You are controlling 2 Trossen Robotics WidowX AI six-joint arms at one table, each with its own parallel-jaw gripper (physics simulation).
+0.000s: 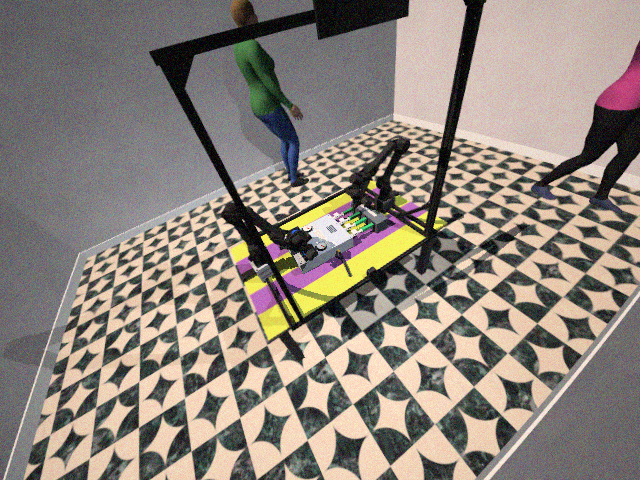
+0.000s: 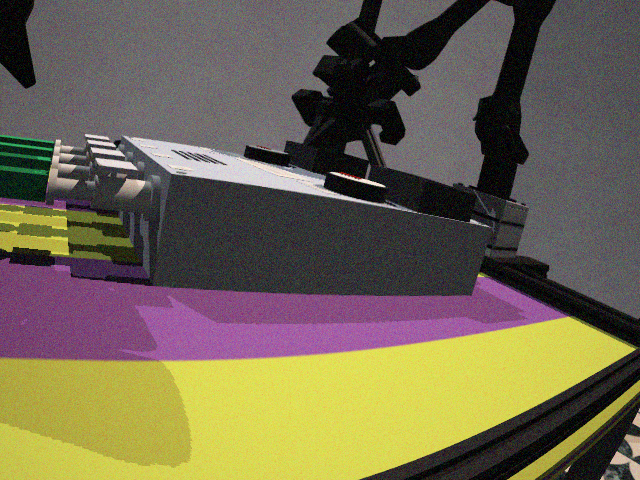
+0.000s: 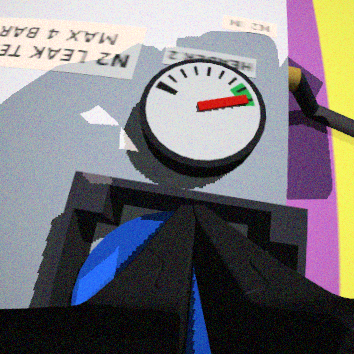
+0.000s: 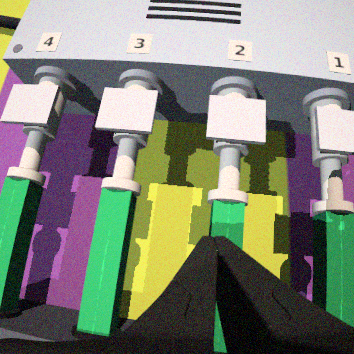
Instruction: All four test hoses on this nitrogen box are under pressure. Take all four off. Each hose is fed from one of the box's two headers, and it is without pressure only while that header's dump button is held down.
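Places are measured from the left arm's base along level axes (x back, y up, z left), in metres.
Pixels of known places: left gripper, fingertip midpoint: [image 1: 313,248] [image 2: 304,150] [image 3: 190,216]; right gripper, fingertip midpoint: [image 1: 353,209] [image 2: 30,86] [image 4: 211,246]; left arm's base at its link origin: [image 1: 260,261] [image 2: 492,195]; right arm's base at its link origin: [image 1: 384,197].
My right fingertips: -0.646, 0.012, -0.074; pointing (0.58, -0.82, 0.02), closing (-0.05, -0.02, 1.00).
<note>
For each thing: its top centre in the pictures, then the offset to it from my right fingertips, as dx, dy, dz. "spot": a spot on its surface instead.
- Green hose 4 at a spot on its surface: [image 4: 17,225] spot: +0.018, -0.059, -0.116
- hose 3 at a spot on its surface: [image 4: 107,250] spot: +0.002, -0.059, -0.056
- hose 2 at a spot on its surface: [image 4: 227,212] spot: +0.022, -0.059, +0.016
- hose 1 at a spot on its surface: [image 4: 340,260] spot: -0.011, -0.059, +0.082
- dark guard at a spot on its surface: [image 3: 290,210] spot: +0.368, -0.013, -0.097
- blue dump button at its top centre: [image 3: 170,310] +0.402, -0.027, -0.057
- second gauge at its top centre: [image 3: 202,107] [image 2: 268,150] +0.318, -0.029, -0.070
- dark supply line at a spot on its surface: [image 3: 335,122] spot: +0.272, -0.112, -0.193
- brass fitting at a spot on its surface: [image 3: 295,78] spot: +0.259, -0.076, -0.143
- grey block at a spot on its surface: [image 1: 381,222] spot: -0.067, -0.050, -0.174
The nitrogen box [image 1: 336,230] [image 2: 310,242] [image 4: 90,35] lies on the striped mat. Green hose 4 [image 4: 17,225], hose 3 [image 4: 107,250], hose 2 [image 4: 227,212] and hose 1 [image 4: 340,260] all sit on their numbered ports. The header 2 gauge [image 3: 205,135] [image 2: 355,187] has its red needle in the green zone. My left gripper [image 3: 190,216] is shut, its tips inside the dark guard [image 3: 290,210], over a blue dump button [image 3: 100,280]; whether they press it is hidden. My right gripper [image 4: 211,246] is shut and empty, above hose 2, short of its white collar.
A second gauge [image 2: 266,155] sits on the box top. A dark supply line [image 3: 335,122] with a brass fitting [image 3: 295,78] leaves the box side. A grey block [image 1: 381,222] stands at the hoses' far ends. Black frame posts [image 1: 454,108] rise around the table. Two people stand beyond.
</note>
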